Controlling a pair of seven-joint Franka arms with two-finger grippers.
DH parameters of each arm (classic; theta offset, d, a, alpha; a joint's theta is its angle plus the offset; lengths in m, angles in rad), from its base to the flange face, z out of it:
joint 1: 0 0.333 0 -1.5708
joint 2: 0 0 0 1.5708
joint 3: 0 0.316 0.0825 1.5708
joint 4: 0 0 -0.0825 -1.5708
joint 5: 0 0.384 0 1.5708
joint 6: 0 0 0.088 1.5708
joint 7: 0 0.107 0 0
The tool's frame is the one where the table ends.
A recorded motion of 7 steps. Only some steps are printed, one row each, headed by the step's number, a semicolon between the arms.
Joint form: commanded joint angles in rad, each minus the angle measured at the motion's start. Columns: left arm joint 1, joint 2, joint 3, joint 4, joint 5, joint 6, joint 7; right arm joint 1, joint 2, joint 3, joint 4, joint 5, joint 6, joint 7.
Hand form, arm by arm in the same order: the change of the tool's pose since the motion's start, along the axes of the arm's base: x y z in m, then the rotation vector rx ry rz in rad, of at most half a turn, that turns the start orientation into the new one. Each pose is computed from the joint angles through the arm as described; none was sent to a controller.
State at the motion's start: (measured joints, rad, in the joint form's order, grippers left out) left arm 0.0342 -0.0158 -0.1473 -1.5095 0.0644 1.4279 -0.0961; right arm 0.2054 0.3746 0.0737 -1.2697 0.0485 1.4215 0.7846
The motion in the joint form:
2: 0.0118 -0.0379 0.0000 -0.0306 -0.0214 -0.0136 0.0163; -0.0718 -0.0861 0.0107 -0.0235 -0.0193 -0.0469 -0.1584
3: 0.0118 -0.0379 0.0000 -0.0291 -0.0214 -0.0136 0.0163; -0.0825 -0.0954 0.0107 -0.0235 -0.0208 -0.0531 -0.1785
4: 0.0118 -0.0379 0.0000 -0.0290 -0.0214 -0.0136 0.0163; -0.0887 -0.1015 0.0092 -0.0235 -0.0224 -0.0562 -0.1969
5: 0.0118 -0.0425 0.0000 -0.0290 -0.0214 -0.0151 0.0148; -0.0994 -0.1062 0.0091 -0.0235 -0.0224 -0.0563 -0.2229
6: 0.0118 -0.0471 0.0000 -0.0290 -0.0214 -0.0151 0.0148; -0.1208 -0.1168 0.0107 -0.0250 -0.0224 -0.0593 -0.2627
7: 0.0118 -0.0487 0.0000 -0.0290 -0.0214 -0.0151 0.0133; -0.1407 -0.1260 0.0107 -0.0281 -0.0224 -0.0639 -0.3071
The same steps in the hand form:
2: -0.0132 0.0035 0.0046 -0.0160 0.0094 -0.0052; -0.0152 -0.0451 0.0406 0.0174 -0.0222 0.0972
3: -0.0132 0.0035 0.0053 -0.0162 0.0079 -0.0052; -0.0168 -0.0522 0.0459 0.0200 -0.0259 0.1065
4: -0.0132 0.0035 0.0053 -0.0162 0.0078 -0.0052; -0.0177 -0.0571 0.0495 0.0219 -0.0295 0.1170
5: -0.0149 0.0034 0.0076 -0.0157 0.0046 -0.0037; -0.0176 -0.0637 0.0523 0.0275 -0.0344 0.1317
6: -0.0164 0.0034 0.0100 -0.0155 0.0000 -0.0037; -0.0186 -0.0761 0.0579 0.0359 -0.0413 0.1509
7: -0.0169 0.0033 0.0108 -0.0154 -0.0017 -0.0022; -0.0198 -0.0883 0.0618 0.0442 -0.0438 0.1748

